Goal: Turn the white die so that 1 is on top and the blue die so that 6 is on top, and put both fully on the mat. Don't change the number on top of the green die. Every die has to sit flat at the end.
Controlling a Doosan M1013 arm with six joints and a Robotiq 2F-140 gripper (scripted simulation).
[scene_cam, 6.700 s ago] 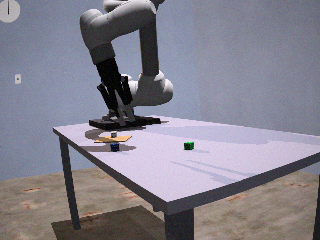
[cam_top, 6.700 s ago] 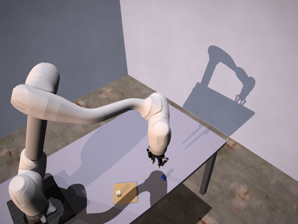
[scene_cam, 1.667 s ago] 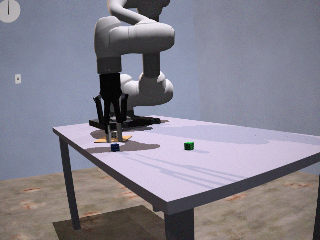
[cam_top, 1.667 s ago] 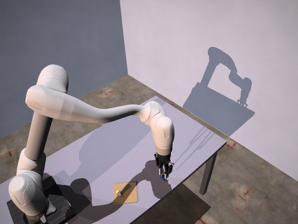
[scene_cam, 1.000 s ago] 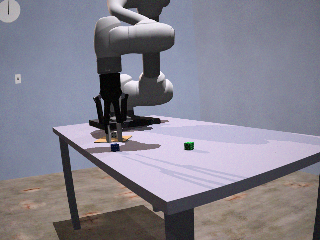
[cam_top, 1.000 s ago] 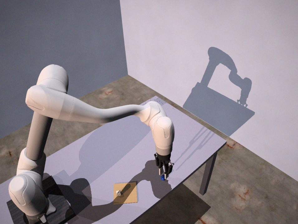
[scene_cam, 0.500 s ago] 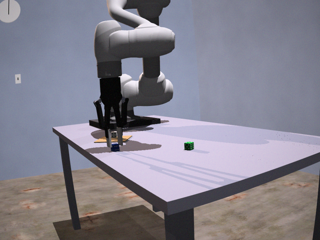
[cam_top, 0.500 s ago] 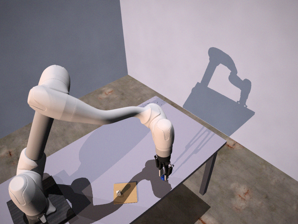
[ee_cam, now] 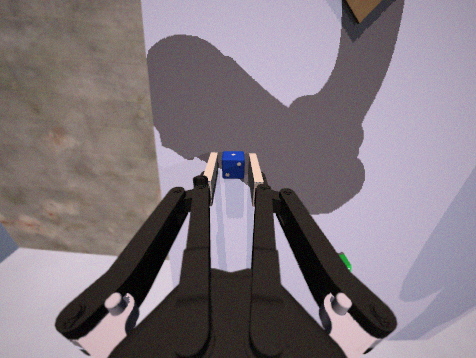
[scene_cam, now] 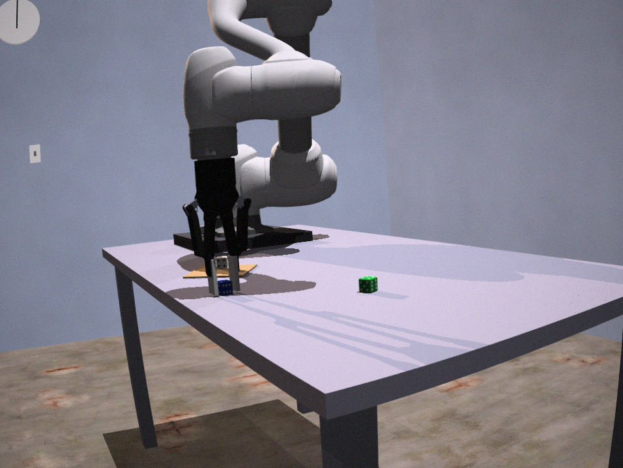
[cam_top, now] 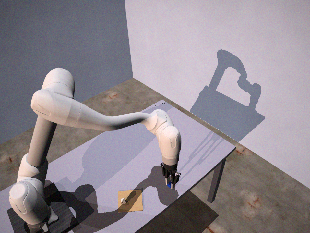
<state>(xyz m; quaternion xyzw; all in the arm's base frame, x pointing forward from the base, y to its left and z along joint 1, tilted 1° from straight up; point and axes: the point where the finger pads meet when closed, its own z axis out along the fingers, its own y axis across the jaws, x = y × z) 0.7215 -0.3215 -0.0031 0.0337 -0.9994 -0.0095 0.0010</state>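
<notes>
My hand is 20 mm above the blue die. The rest, counted from my hand: green die 200 mm to the left, 170 mm ahead, 20 mm below; then white die 280 mm behind, 100 mm to the left, 20 mm below; then tan mat 240 mm behind, 80 mm to the left, 30 mm below.
</notes>
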